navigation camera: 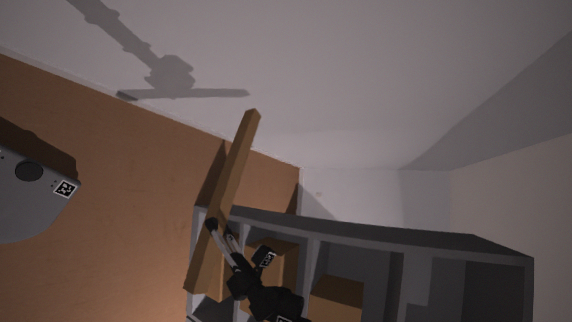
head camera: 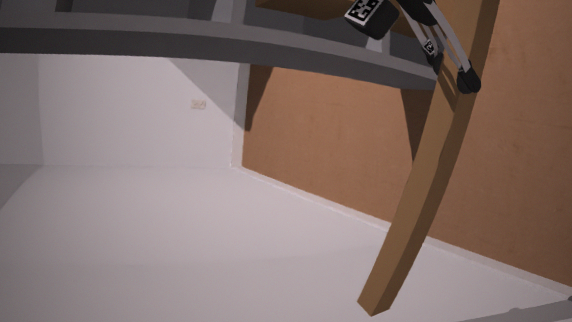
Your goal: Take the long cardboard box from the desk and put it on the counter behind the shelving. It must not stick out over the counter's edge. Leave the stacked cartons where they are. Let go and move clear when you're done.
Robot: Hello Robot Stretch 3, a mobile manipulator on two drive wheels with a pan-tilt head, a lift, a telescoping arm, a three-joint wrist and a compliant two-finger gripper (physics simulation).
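Seen in the pictures: gripper, fingertip midpoint: [navigation camera: 215, 222] [head camera: 458, 80]; robot's base at its link origin: [navigation camera: 29, 170].
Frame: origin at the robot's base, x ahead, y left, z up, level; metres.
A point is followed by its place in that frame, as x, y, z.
The long cardboard box [head camera: 425, 190] @(0.276, -0.361, 0.837) [navigation camera: 235, 165] @(0.294, -0.360, 0.836) is a slim brown beam. My gripper [head camera: 452, 71] @(0.105, -0.394, 0.823) [navigation camera: 220, 227] @(0.105, -0.394, 0.823) is shut on it, with its black fingertips on opposite sides. The box is held in the air across one end of the grey shelving [head camera: 125, 37] @(0.274, -0.974, 1.230) [navigation camera: 400, 240] @(0.267, -0.959, 1.408), and one end reaches well past the shelving's dark board. I cannot tell whether it touches the shelving. Brown cartons [head camera: 310, 6] [navigation camera: 335, 300] stand in the shelving's compartments; the arm and wrist hide part of them. The desk and the counter do not show in either view.
A white wall [head camera: 150, 225] @(1.069, -1.216, 1.034) [navigation camera: 350, 75] @(0.664, -0.326, 1.187) lies past the box's far end; in the navigation view it carries the arm's shadow. The floor [head camera: 525, 150] @(0.306, -0.583, 0.000) [navigation camera: 125, 200] @(0.061, -0.427, 0.000) is brown. My rounded grey base [navigation camera: 30, 210] @(-0.120, -0.083, 0.160) shows at the left. A wall socket [head camera: 198, 104] @(1.263, -2.797, 0.399) shows near the corner.
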